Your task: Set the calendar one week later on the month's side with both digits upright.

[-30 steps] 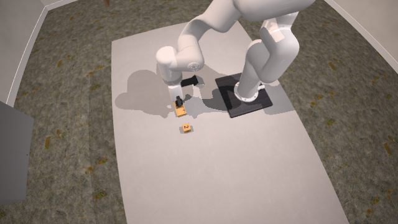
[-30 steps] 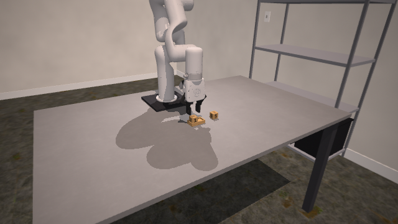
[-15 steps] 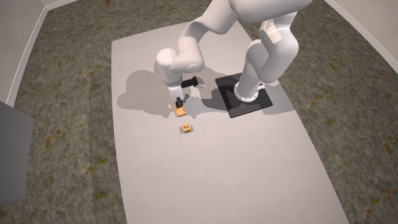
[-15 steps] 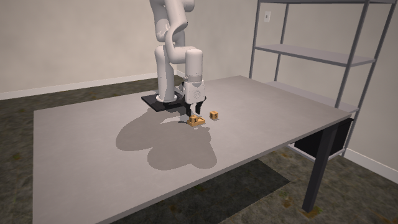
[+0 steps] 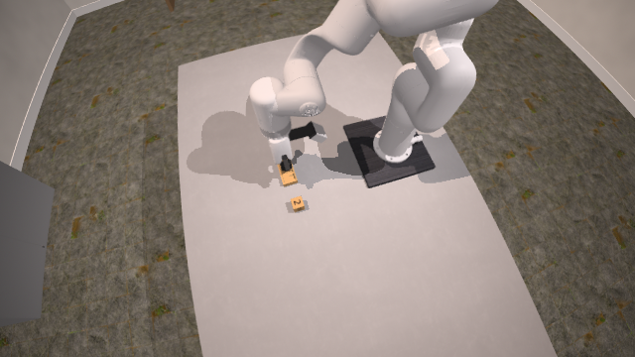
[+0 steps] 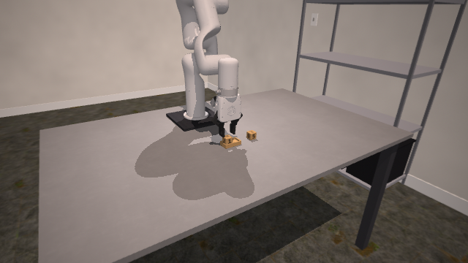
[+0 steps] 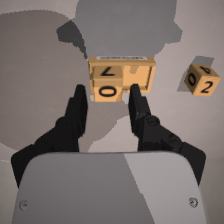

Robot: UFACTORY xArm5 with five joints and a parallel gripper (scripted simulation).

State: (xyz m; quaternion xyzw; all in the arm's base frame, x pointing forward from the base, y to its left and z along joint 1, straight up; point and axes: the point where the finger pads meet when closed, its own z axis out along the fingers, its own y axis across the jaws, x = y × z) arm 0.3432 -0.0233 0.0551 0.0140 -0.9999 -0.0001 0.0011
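The wooden calendar tray lies 6 cm below my hand and 2 cm to the left of it.
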